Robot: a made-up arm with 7 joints.
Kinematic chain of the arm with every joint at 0, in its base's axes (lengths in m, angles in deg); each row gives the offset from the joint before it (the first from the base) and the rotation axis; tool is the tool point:
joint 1: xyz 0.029 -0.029 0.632 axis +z
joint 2: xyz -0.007 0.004 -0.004 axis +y
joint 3: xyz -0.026 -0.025 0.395 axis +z
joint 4: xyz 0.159 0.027 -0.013 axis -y
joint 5: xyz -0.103 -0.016 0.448 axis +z
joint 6: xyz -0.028 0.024 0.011 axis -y
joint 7: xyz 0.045 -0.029 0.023 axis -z
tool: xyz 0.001 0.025 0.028
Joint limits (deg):
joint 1: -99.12..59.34
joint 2: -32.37..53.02
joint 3: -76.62..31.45
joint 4: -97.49..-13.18
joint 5: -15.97..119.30
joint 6: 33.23..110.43
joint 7: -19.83..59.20
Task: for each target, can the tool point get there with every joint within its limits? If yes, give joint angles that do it. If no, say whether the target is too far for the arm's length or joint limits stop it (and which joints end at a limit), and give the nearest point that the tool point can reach.
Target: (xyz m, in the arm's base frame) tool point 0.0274 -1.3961 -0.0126
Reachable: no: too far | nearest point 0.0280 -0.8525 0.4080 | short by 0.687 m
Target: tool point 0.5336 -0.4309 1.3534
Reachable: yes | joints -0.02 26.02 -66.03 -41.98 37.89 56.99 42.88
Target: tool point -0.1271 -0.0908 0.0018
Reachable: no: joint limits stop it (at a limit: joint 1, joint 2, joint 4, joint 5, joint 6, joint 7) | nearest point -0.2358 -0.6681 0.3506 | short by 0.683 m
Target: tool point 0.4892 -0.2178 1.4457
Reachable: yes | joints 7.59 20.75 -61.00 -29.07 11.87 70.53 10.71
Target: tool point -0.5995 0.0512 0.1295
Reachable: no: joint limits stop it (at a limit: joint 1, joint 2, joint 4, joint 5, joint 6, joint 7) | nearest point -0.6111 -0.4467 0.5619 | short by 0.660 m
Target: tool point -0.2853 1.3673 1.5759
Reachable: no: too far | nearest point 0.0738 0.6799 1.2066 | short by 0.859 m
